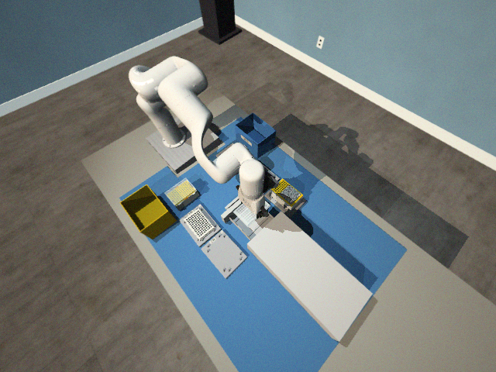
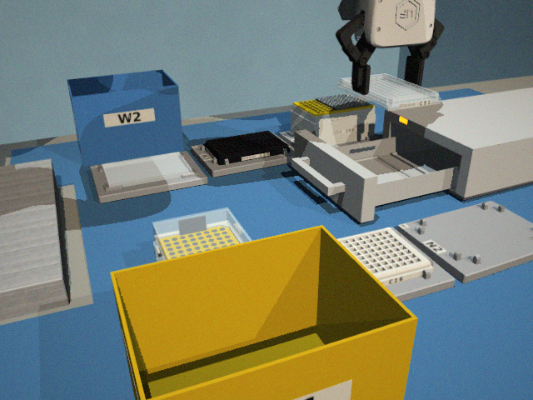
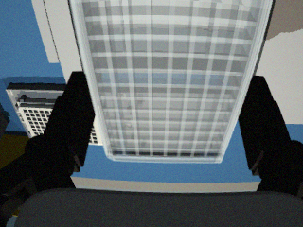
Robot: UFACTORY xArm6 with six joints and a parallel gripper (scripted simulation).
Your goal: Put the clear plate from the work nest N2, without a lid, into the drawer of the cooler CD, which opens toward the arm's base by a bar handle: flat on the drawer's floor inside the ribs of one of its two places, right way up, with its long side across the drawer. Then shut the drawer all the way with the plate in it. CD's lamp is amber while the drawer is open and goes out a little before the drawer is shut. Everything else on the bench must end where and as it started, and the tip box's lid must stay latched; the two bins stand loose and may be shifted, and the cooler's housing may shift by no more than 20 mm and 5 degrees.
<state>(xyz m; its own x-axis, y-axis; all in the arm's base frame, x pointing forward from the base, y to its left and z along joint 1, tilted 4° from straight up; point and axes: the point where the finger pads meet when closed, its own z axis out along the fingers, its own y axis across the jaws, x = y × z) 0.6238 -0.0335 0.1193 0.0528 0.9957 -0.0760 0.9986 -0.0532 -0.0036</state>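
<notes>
Now: the drawer 4 cm ahead of my hand and 14 cm below it. The rest, counted from my hand: clear plate: 1 cm below; then cooler CD: 16 cm ahead, 1 cm to the right, 13 cm below; then yellow rack: 3 cm ahead, 19 cm to the left, 10 cm below.
</notes>
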